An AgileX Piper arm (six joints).
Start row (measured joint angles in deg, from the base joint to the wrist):
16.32, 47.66, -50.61, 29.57, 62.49, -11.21
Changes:
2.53, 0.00, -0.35, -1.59, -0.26, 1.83
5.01, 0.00, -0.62, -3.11, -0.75, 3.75
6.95, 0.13, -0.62, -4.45, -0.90, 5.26
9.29, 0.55, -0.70, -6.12, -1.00, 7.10
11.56, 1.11, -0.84, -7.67, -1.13, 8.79
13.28, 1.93, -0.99, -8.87, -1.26, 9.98
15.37, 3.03, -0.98, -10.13, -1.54, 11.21
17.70, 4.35, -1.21, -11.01, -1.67, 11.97
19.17, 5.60, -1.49, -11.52, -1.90, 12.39
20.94, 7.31, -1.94, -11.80, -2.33, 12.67
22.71, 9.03, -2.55, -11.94, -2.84, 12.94
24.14, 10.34, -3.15, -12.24, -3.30, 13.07
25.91, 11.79, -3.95, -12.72, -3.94, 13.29
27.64, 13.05, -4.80, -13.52, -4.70, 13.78
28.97, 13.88, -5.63, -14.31, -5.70, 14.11
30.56, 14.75, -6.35, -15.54, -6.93, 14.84
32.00, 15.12, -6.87, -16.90, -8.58, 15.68
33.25, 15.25, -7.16, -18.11, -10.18, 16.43
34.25, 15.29, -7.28, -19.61, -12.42, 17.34
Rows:
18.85, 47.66, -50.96, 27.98, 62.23, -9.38
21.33, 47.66, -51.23, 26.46, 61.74, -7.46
23.27, 47.79, -51.23, 25.12, 61.59, -5.95
25.61, 48.21, -51.31, 23.45, 61.49, -4.11
27.88, 48.77, -51.45, 21.90, 61.36, -2.42
29.60, 49.59, -51.60, 20.70, 61.23, -1.23
31.69, 50.69, -51.59, 19.44, 60.95, 0.00
34.02, 52.01, -51.82, 18.56, 60.82, 0.76
35.49, 53.26, -52.10, 18.05, 60.59, 1.18
37.26, 54.97, -52.55, 17.77, 60.16, 1.46
39.03, 56.69, -53.16, 17.63, 59.65, 1.73
40.46, 58.00, -53.76, 17.33, 59.19, 1.86
42.23, 59.45, -54.56, 16.85, 58.55, 2.08
43.96, 60.71, -55.41, 16.05, 57.79, 2.57
45.29, 61.54, -56.24, 15.26, 56.79, 2.90
46.88, 62.41, -56.96, 14.03, 55.56, 3.63
48.32, 62.78, -57.48, 12.67, 53.91, 4.47
49.57, 62.91, -57.77, 11.46, 52.31, 5.22
50.57, 62.95, -57.89, 9.96, 50.07, 6.13

